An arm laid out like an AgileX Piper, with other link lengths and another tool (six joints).
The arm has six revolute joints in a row. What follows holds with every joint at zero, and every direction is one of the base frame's.
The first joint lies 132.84 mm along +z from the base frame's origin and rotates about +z.
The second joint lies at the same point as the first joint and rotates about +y.
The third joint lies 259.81 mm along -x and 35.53 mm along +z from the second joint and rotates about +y.
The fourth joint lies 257.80 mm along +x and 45.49 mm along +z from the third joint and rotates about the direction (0.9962, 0, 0.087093).
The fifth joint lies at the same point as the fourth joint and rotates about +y.
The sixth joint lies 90.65 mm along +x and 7.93 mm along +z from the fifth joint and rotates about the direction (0.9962, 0, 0.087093).
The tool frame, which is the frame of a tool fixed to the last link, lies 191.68 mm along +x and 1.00 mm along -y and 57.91 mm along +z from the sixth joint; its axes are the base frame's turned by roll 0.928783, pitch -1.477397 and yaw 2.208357 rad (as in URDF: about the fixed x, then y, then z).
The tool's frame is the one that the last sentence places.
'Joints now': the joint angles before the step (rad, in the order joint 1, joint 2, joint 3, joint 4, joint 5, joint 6). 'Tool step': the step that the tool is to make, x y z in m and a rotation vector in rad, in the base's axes. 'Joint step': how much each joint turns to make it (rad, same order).
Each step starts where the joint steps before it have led.
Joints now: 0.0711, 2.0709, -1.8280, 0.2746, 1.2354, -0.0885
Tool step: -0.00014, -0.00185, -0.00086, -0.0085, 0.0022, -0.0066
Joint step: 0.0024, 0.0000, 0.0000, -0.0105, 0.0000, 0.0111
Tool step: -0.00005, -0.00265, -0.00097, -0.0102, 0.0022, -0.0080
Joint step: 0.0018, 0.0000, 0.0001, -0.0124, -0.0001, 0.0123
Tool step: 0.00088, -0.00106, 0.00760, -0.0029, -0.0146, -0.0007
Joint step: 0.0000, -0.0156, -0.0001, -0.0044, 0.0010, 0.0017
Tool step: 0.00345, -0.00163, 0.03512, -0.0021, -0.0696, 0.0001
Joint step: 0.0001, -0.0694, -0.0002, -0.0076, 0.0001, 0.0008
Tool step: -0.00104, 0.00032, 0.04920, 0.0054, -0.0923, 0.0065
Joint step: -0.0001, -0.0972, 0.0002, 0.0001, 0.0060, -0.0056
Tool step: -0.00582, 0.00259, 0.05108, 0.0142, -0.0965, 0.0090
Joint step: 0.0001, -0.0999, 0.0000, 0.0101, 0.0046, -0.0079
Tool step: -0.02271, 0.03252, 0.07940, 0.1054, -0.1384, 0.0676
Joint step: 0.0063, -0.1417, -0.0009, 0.1178, 0.0090, -0.0429
